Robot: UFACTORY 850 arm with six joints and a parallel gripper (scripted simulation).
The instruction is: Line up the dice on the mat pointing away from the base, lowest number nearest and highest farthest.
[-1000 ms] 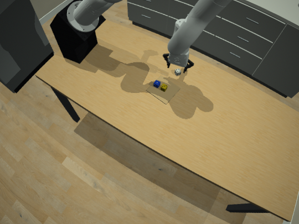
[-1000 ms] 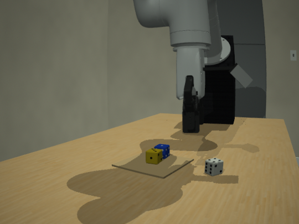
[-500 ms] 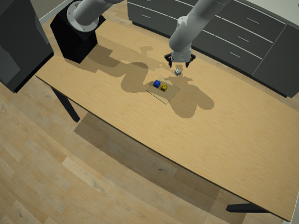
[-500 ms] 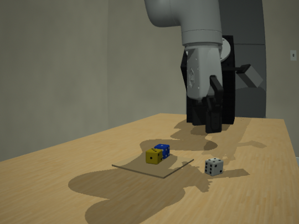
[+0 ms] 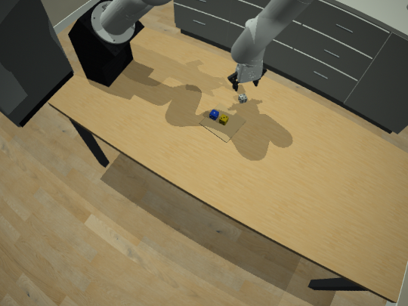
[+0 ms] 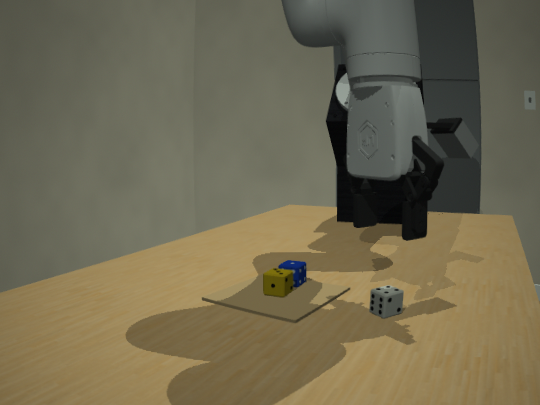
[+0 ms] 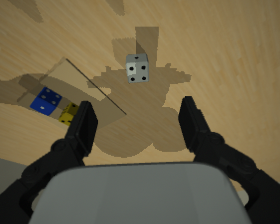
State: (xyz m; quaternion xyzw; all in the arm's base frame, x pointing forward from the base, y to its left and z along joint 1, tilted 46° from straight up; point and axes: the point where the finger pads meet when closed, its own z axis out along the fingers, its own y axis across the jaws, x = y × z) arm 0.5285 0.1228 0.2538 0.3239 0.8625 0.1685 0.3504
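The white die is 9 cm below my hand. Round my hand: tan mat (2 cm behind, 14 cm to the right, 11 cm below); blue die (6 cm behind, 14 cm to the right, 9 cm below); yellow die (2 cm behind, 14 cm to the right, 9 cm below).
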